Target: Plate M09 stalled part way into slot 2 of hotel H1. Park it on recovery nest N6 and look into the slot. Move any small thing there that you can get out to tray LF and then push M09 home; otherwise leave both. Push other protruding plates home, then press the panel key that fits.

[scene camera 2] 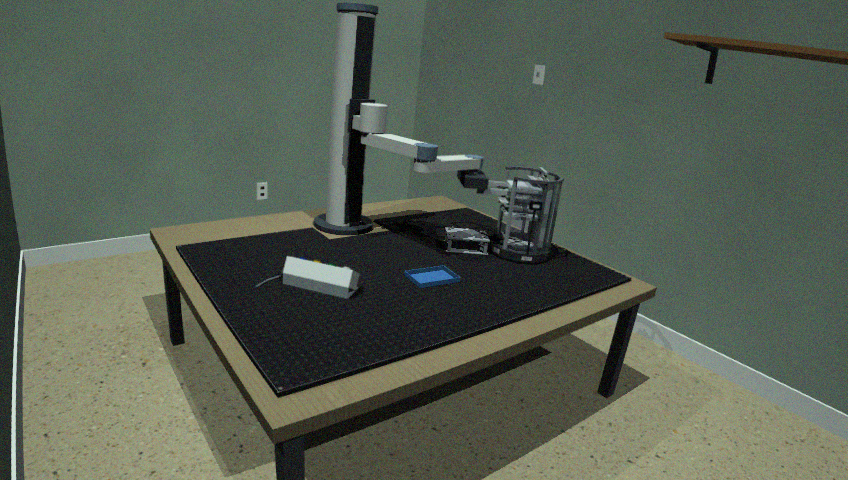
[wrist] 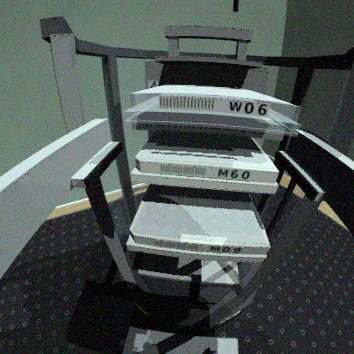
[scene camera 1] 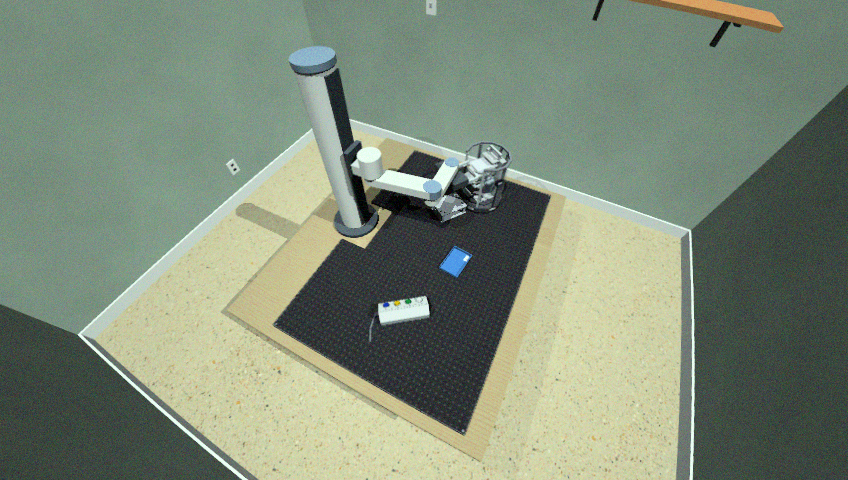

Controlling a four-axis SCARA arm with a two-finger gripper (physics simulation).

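Note:
Plate M09, white with a pale top, sits low in hotel H1, with much of its top showing. Plate M60 is above it and lidded plate W06 higher. My gripper is open and empty at the hotel's front, one finger on each side of the plates in the wrist view. A low open stand, possibly nest N6, is beside the hotel; its label is unreadable. A blue tray, possibly LF, lies on the mat. Slot 2's inside is hidden.
The white key panel has blue, yellow, green and white keys; a cable leaves its left end. The arm's column stands behind the black mat.

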